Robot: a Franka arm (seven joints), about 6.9 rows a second.
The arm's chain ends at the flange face. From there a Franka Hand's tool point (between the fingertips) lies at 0.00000 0.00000 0.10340 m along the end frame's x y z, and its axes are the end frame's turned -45 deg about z.
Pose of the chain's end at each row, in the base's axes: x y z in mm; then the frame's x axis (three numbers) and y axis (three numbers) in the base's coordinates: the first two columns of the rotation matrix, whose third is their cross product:
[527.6, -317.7, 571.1, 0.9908, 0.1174, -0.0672, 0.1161, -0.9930, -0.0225]
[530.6, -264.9, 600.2, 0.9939, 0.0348, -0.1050, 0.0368, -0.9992, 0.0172]
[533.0, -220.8, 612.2, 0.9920, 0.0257, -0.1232, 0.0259, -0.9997, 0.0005]
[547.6, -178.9, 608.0, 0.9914, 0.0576, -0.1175, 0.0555, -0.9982, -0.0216]
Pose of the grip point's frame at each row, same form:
[520.4, -316.2, 468.0, 0.6185, 0.7852, -0.0316, 0.7827, -0.6191, -0.0634]
[519.8, -267.1, 497.4, 0.6768, 0.7311, -0.0864, 0.7288, -0.6819, -0.0621]
[520.3, -221.2, 509.6, 0.6831, 0.7251, -0.0875, 0.7198, -0.6887, -0.0868]
[535.3, -177.4, 505.3, 0.6618, 0.7466, -0.0678, 0.7403, -0.6651, -0.0984]

